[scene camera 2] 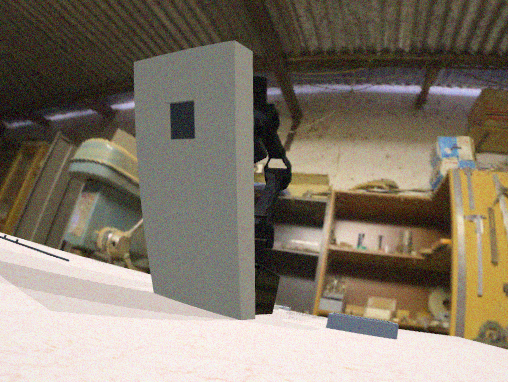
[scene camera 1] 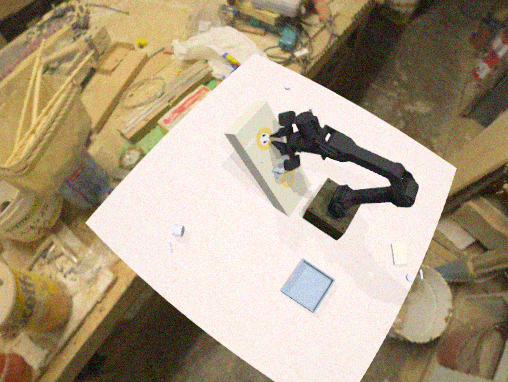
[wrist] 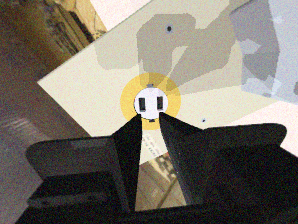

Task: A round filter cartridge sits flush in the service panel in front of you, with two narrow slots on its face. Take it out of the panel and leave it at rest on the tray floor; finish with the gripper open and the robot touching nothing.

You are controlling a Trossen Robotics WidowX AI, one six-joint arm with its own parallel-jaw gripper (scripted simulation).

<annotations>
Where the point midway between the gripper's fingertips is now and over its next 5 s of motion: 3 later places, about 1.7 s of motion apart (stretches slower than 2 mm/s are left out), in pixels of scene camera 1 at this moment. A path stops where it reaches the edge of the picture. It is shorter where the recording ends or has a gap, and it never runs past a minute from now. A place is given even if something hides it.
My gripper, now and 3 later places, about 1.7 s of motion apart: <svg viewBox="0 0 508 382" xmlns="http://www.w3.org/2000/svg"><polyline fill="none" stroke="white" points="271,138 264,138 265,139 284,156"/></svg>
</annotations>
